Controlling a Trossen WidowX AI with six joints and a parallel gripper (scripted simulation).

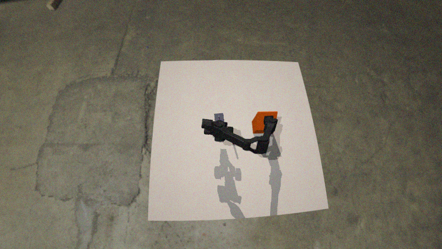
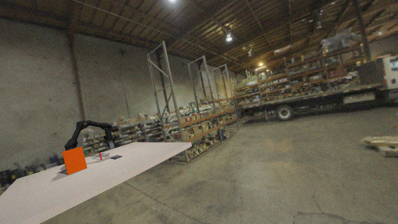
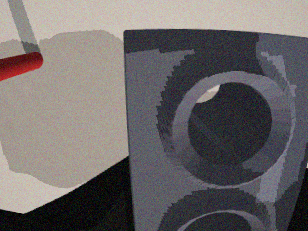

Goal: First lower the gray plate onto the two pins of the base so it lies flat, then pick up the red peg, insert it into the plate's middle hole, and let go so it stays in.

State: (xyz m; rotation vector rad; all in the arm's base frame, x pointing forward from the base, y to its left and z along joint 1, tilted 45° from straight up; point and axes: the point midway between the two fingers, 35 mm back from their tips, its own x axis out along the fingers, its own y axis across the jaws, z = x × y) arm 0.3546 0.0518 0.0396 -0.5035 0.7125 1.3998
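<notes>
Right now my gripper tip is 110 mm past the red peg, 60 mm above it and 50 mm to the right of it. Also, from my gripper tip: gray plate: 30 mm above.
</notes>
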